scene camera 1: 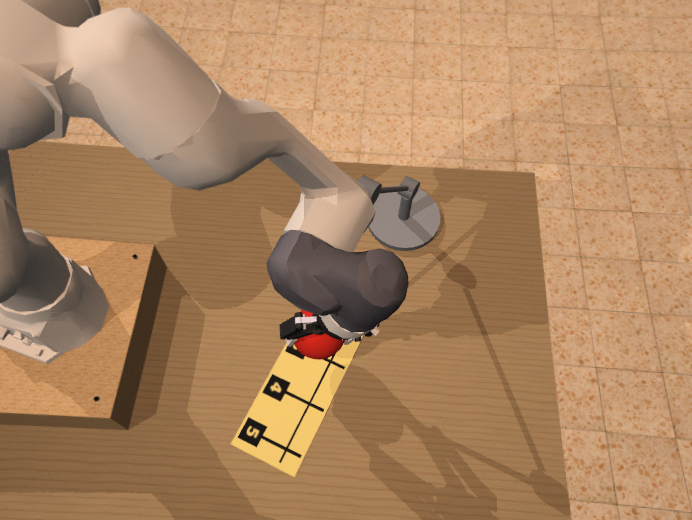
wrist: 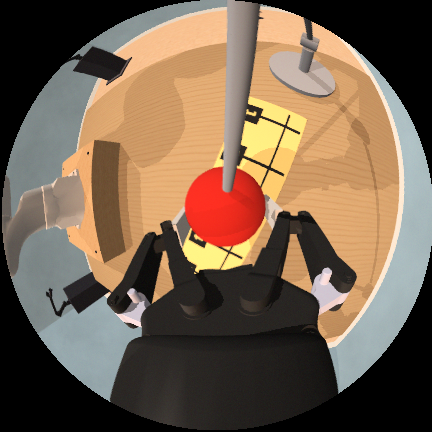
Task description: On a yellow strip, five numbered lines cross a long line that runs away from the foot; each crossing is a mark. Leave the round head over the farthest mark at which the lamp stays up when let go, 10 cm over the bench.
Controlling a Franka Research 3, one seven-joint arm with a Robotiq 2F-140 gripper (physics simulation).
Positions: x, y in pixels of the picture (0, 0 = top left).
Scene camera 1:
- my gripper: 317, 338
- round red head: 318, 347
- yellow strip: 286, 414
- round grey foot: 401, 224
